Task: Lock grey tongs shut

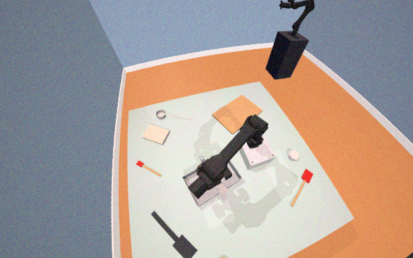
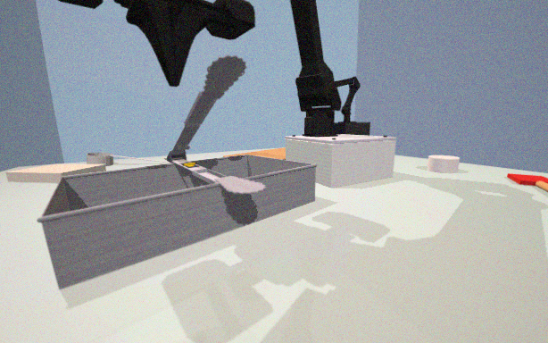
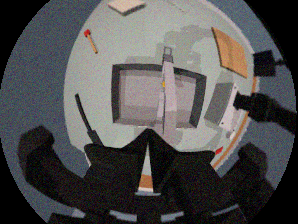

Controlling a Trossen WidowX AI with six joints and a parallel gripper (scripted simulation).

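Now: the grey roasting tin 2 cm behind my gripper tip, 5 cm to the right of it and 13 cm below it. Also, from my gripper tip: white puck 61 cm behind, 4 cm to the right, 15 cm below; black spatula 26 cm ahead, 20 cm to the left, 16 cm below; pale board 30 cm ahead, 48 cm to the right, 15 cm below.
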